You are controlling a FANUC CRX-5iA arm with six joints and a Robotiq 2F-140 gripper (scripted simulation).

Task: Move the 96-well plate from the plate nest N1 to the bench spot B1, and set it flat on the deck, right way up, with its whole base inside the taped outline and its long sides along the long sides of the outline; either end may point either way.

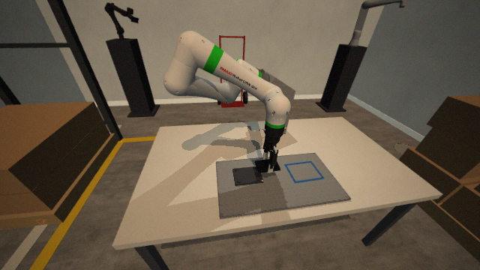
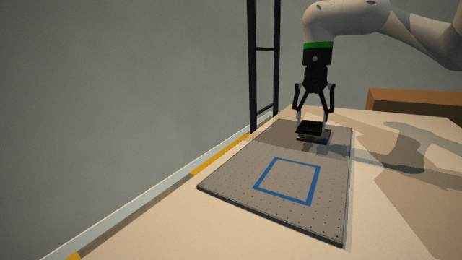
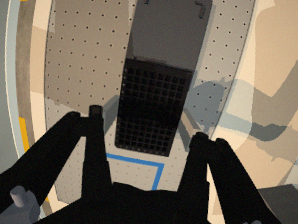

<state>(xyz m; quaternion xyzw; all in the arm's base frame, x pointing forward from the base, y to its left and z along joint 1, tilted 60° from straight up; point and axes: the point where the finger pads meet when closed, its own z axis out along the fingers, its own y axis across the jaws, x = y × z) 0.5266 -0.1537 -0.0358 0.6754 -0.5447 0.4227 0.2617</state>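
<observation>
The dark plate nest N1 lies 11 cm to the right of my hand and 9 cm below it. Also, from my hand: black 96-well plate 2 cm below.
</observation>
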